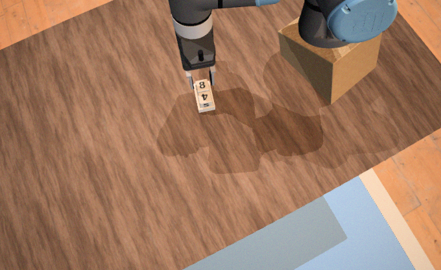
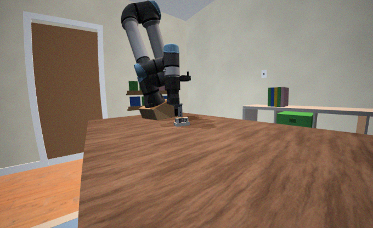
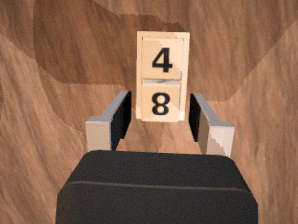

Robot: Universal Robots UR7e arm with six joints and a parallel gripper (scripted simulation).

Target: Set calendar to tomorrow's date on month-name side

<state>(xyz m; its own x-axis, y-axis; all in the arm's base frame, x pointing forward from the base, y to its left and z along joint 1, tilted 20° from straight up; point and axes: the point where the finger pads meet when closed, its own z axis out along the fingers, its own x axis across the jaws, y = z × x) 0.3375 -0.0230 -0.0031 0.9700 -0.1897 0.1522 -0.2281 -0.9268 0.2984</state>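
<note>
The calendar tray is 6 cm below my hand and 2 cm to the left of it. Round my hand: digit cube: 4 cm below, 3 cm to the left, 1 cm ahead.
</note>
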